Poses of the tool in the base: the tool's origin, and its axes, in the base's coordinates. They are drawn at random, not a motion.
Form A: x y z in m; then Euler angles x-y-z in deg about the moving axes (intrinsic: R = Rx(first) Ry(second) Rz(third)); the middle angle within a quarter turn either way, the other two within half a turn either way.
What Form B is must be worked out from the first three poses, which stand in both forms.
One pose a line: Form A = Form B
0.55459 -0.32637 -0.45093 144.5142 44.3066 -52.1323 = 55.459 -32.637 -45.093 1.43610 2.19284 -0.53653
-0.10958 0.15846 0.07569 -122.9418 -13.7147 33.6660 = -10.958 15.846 7.569 -0.83078 2.12737 1.85379
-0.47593 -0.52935 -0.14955 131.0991 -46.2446 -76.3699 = -47.593 -52.935 -14.955 -0.32435 2.04274 -2.51657
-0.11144 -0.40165 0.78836 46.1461 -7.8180 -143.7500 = -11.144 -40.165 78.836 -0.80816 0.81429 -1.75895
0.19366 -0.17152 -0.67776 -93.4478 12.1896 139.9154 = 19.366 -17.152 -67.776 0.85847 1.62961 1.35767
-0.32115 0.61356 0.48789 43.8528 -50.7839 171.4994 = -32.115 61.356 48.789 -1.04051 1.09738 -2.62703
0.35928 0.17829 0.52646 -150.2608 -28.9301 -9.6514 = 35.928 17.829 52.646 -1.03664 2.43401 2.41017
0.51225 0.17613 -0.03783 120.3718 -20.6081 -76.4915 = 51.225 17.613 -3.783 0.03235 2.06378 -1.98182
